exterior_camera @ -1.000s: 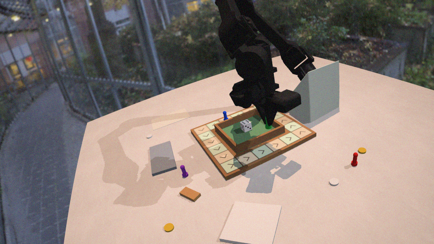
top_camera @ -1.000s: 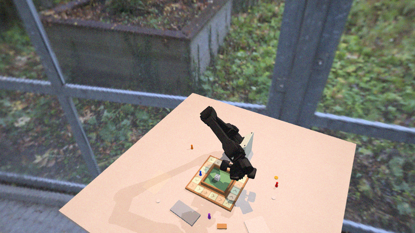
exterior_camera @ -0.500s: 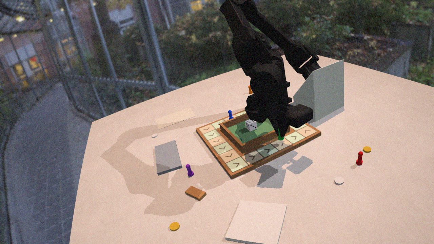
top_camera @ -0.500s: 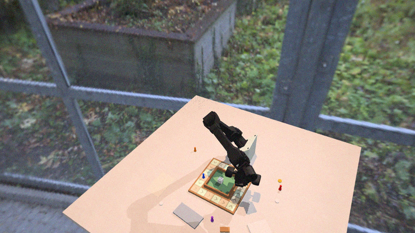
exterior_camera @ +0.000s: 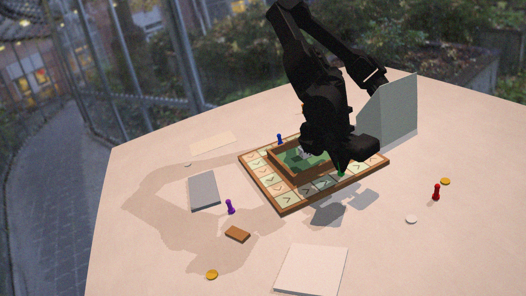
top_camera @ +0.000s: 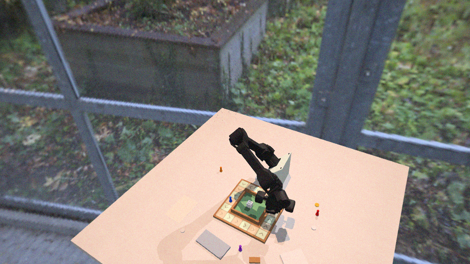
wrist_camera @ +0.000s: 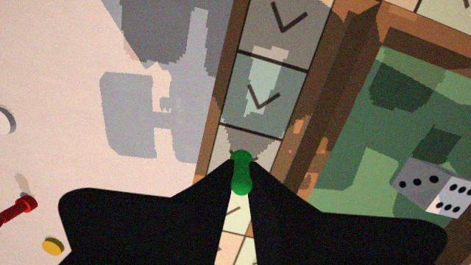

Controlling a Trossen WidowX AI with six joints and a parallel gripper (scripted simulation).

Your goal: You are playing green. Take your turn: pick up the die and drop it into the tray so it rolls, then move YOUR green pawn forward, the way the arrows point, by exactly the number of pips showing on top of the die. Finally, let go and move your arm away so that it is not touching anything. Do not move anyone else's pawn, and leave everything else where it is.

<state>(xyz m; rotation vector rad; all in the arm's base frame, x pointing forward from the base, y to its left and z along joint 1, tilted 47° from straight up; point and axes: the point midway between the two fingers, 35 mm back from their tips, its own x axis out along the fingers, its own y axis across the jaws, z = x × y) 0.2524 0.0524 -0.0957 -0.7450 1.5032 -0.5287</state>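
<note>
Right now the green pawn is 1 cm above my gripper tip. Round my gripper tip: blue pawn (4 cm ahead, 23 cm to the right, 1 cm above); white die (2 cm ahead, 13 cm to the right); green tray (2 cm ahead, 11 cm to the right, 1 cm below).
</note>
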